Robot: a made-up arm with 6 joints.
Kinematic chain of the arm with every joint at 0, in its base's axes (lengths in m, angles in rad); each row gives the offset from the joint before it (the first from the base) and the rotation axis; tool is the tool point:
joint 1: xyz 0 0 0.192 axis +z
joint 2: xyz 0 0.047 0 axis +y
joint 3: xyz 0 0 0.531 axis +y
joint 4: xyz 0 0 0.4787 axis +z
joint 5: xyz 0 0 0 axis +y
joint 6: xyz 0 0 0.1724 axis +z
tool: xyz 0 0 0
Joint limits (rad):
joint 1: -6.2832..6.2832
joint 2: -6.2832..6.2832
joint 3: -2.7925..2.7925
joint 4: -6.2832..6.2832
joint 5: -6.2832..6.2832
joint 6: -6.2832..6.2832
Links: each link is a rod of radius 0.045 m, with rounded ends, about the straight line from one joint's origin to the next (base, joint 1, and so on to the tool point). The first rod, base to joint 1, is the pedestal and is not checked.
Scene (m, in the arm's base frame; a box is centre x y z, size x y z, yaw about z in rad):
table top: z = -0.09
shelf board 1: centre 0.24 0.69 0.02 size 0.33 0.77 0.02 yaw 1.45
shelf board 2: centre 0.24 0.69 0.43 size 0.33 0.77 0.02 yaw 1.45
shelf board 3: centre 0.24 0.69 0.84 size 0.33 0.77 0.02 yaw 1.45
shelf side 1: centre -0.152 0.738 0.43 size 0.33 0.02 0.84 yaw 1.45
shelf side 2: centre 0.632 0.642 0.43 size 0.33 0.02 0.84 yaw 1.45
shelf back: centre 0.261 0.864 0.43 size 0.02 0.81 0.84 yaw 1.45
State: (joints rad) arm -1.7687 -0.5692 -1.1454 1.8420 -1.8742 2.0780
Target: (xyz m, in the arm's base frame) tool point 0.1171 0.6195 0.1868
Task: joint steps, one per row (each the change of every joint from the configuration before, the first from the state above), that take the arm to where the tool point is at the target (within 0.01 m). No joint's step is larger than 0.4 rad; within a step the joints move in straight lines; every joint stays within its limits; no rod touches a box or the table.
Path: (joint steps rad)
1: -0.2238 0.2588 -0.3294 0.1942 0.0304 0.1319
2: -0.2238 0.2588 -0.3294 0.1943 0.0305 0.1320
3: -0.2238 0.2588 -0.3295 0.1942 0.0304 0.1319
4: -0.2238 0.2589 -0.3294 0.1943 0.0304 0.1319
5: -0.2238 0.2588 -0.3294 0.1942 0.0304 0.1320
6: 0.0823 -0.3252 0.2032 -0.3027 -0.0314 0.0242
7: 0.0823 -0.3252 0.2032 -0.3026 -0.0315 0.0242
8: 0.0823 -0.3252 0.2032 -0.3027 -0.0315 0.0243
9: 0.0822 -0.3252 0.2032 -0.3027 -0.0315 0.0242
10: 0.0823 -0.3252 0.2032 -0.3027 -0.0315 0.0243
11: 0.2701 0.0193 0.0174 0.1576 -0.0430 -0.3905
12: 0.2700 0.0193 0.0175 0.1575 -0.0430 -0.3904

